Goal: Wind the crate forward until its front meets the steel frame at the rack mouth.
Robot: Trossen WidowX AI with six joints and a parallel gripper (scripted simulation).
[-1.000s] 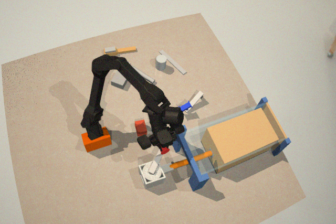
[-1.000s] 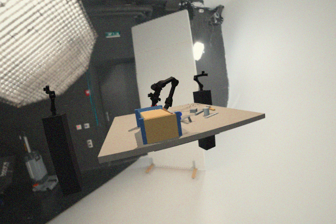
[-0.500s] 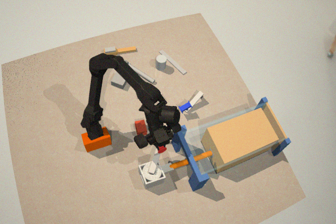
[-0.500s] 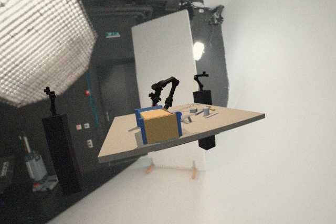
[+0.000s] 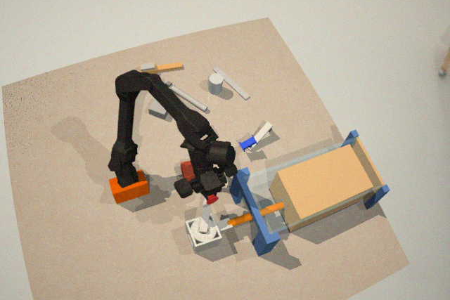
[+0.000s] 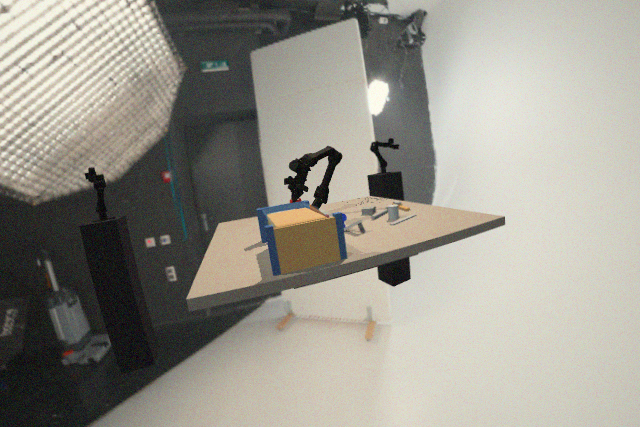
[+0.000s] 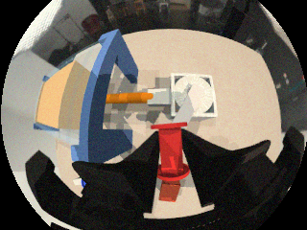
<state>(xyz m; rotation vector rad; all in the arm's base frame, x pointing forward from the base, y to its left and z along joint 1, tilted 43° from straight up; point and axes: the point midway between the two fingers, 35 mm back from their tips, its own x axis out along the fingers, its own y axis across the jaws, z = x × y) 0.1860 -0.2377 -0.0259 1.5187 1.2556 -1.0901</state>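
Now: the red-knobbed winch handle 40 mm below my gripper tip, 20 mm behind it and 10 mm to the right of it. From my gripper tip the other things lie so: hand winch: 120 mm below, 80 mm behind, 70 mm to the right; then blue steel frame: 100 mm ahead, 90 mm to the right, 40 mm below; then red knob: 20 mm to the left, 20 mm below.
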